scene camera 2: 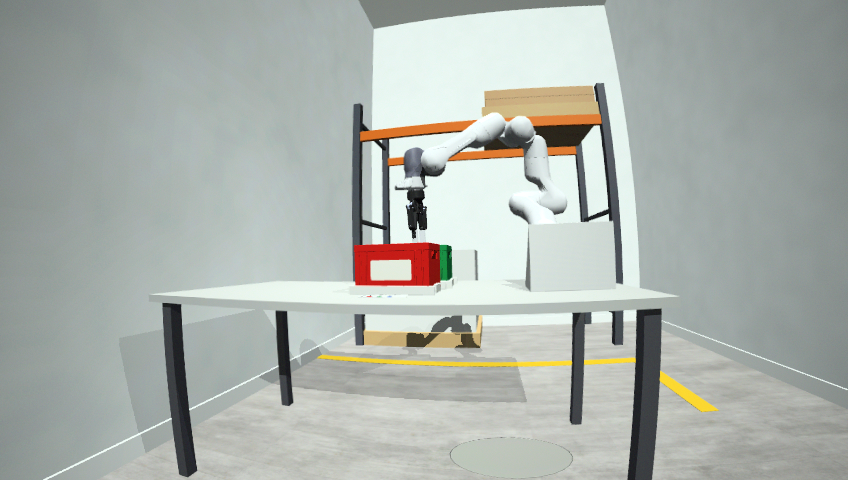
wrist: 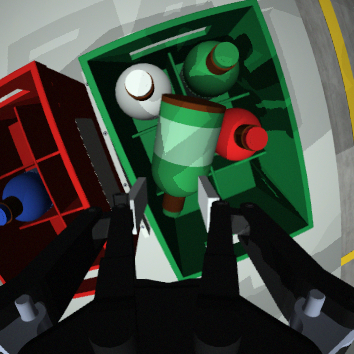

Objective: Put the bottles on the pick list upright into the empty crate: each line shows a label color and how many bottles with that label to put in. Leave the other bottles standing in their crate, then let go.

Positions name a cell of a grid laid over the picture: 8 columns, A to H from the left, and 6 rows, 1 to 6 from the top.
Scene:
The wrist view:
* gripper: D4
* red bottle: F3
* white bottle: D2
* green bottle: E3

